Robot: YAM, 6 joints.
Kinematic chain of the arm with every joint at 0, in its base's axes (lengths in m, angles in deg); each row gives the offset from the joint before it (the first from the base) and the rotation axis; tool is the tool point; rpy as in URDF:
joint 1: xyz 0 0 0.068 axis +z
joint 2: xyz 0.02 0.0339 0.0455 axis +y
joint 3: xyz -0.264 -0.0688 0 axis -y
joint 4: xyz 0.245 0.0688 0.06 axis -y
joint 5: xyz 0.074 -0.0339 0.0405 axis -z
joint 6: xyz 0.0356 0 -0.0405 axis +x
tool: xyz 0 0 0 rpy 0 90 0
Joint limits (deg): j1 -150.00..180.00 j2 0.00..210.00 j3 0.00..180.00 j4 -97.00..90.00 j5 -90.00..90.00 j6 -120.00..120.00
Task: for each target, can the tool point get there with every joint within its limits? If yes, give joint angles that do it. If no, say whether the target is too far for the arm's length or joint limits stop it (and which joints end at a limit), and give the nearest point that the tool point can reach.
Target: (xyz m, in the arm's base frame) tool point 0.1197 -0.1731 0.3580
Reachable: yes | joints -62.67 53.49 49.06 -0.64 -49.05 -52.56
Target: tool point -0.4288 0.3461 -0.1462
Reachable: yes | joints 139.78 184.34 127.31 18.51 -20.73 -99.32
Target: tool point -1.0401 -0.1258 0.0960
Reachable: no: too far | nearest point -0.6443 -0.0100 0.1028 | short by 0.412 m
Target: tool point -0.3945 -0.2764 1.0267
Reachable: no: too far | nearest point -0.2476 -0.1735 0.6720 | short by 0.397 m
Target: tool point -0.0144 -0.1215 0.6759
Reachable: yes | joints -80.54 86.95 132.41 56.64 73.87 47.32
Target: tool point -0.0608 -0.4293 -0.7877
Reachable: no: too far | nearest point -0.0467 -0.3299 -0.3703 | short by 0.429 m
